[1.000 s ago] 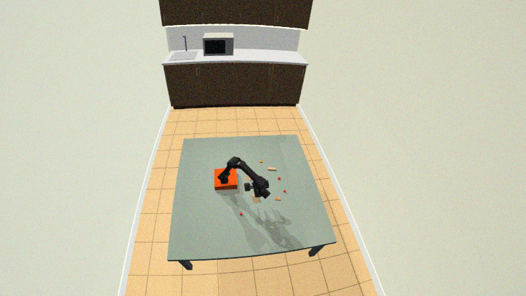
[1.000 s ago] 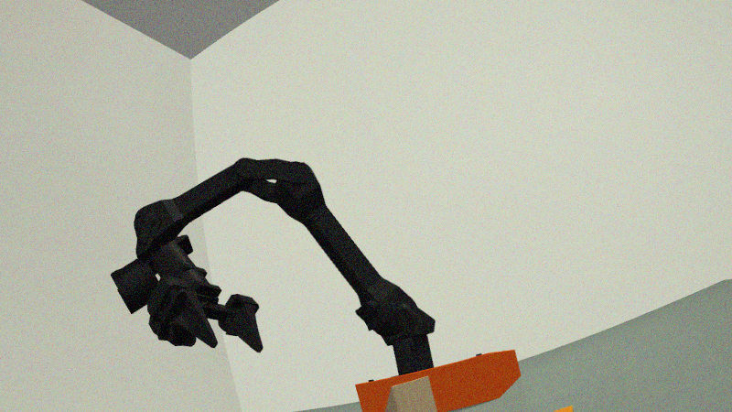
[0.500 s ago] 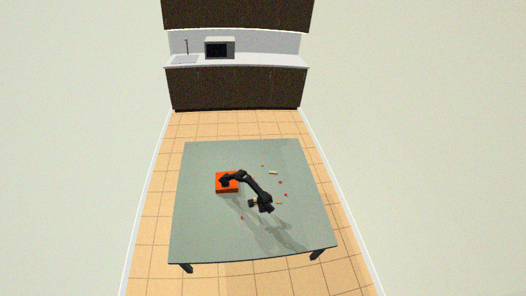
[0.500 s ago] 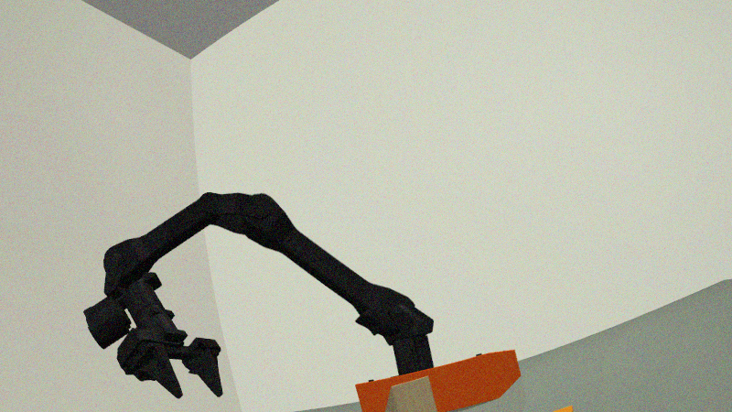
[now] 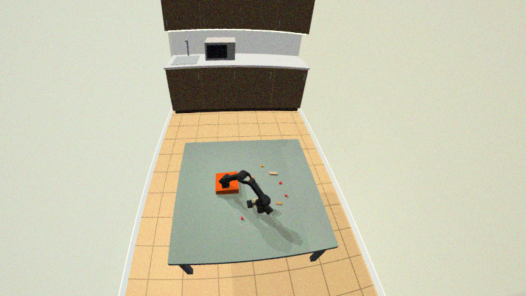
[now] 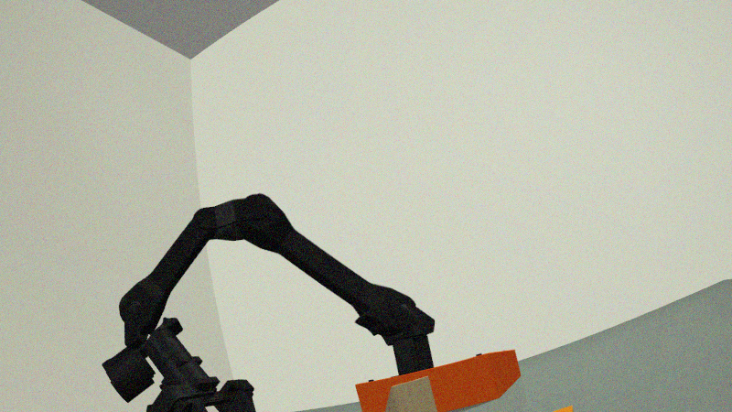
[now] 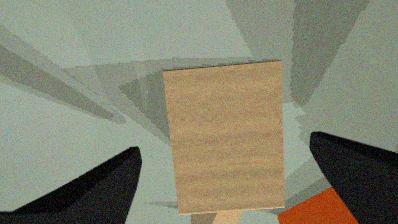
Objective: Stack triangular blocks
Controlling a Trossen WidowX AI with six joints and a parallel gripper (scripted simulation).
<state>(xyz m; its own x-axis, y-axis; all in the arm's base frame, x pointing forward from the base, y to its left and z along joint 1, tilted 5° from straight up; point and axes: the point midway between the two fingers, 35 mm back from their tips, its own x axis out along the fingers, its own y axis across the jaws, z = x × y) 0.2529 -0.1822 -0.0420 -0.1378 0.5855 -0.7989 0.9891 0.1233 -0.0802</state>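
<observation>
Now: gripper tip 1 cm below the triangular block. Round my gripper tip: small orange piece: 11 cm ahead, 41 cm to the left, 1 cm below.
</observation>
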